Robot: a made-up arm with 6 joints.
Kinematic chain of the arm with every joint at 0, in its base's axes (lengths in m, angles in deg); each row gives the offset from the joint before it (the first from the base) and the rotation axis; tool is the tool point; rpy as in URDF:
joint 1: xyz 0 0 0.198 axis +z
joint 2: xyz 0 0 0 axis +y
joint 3: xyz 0.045 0 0.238 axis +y
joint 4: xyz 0.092 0 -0.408 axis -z
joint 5: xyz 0 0 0 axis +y
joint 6: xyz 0.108 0 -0.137 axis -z
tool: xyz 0 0 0 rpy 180 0 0
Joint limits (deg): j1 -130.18..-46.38 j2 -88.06..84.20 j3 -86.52..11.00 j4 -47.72..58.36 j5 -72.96..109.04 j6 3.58..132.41
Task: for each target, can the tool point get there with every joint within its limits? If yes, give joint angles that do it. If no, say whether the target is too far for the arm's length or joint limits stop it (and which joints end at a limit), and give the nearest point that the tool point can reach.
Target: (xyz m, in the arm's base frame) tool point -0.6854 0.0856 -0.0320
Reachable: no: joint limits stop it (at a limit: joint 1, joint 2, joint 4) | nearest point -0.2786 0.1237 0.0362 | short by 0.414 m
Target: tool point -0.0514 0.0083 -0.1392
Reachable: yes | joints -81.42 30.35 -11.62 -28.63 74.61 42.41
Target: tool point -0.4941 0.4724 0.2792
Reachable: no: joint limits stop it (at a limit: joint 1, joint 2, joint 3) | nearest point -0.2419 0.2388 0.1738 | short by 0.360 m
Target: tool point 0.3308 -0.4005 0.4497
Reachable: yes | joints -54.66 -26.77 -48.62 -27.30 9.78 24.05
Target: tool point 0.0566 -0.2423 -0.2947
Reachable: yes | joints -91.62 63.38 -61.06 45.77 68.72 32.03
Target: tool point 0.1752 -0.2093 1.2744
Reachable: no: too far | nearest point 0.1143 -0.1366 0.9004 | short by 0.386 m
